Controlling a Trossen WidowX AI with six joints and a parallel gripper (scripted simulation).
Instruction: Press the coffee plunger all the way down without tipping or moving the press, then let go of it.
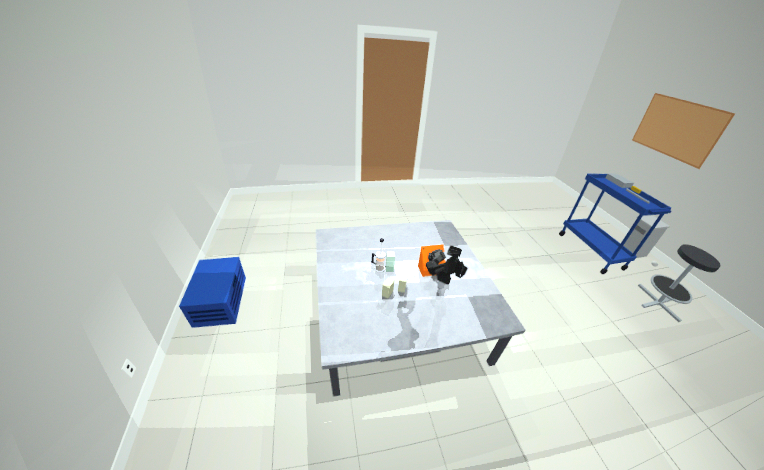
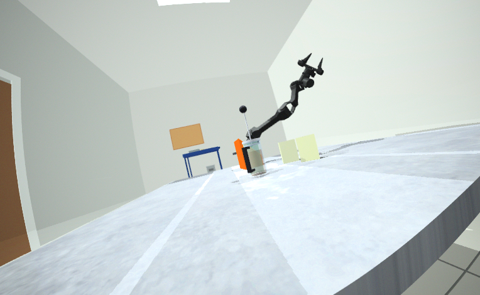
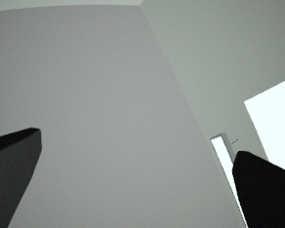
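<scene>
My gripper tip is 20 cm short of the glass coffee press, 65 cm to the left of it and 49 cm above it. From my gripper tip the other things lie so: pale green bottle (11 cm ahead, 63 cm to the right, 55 cm below).
</scene>
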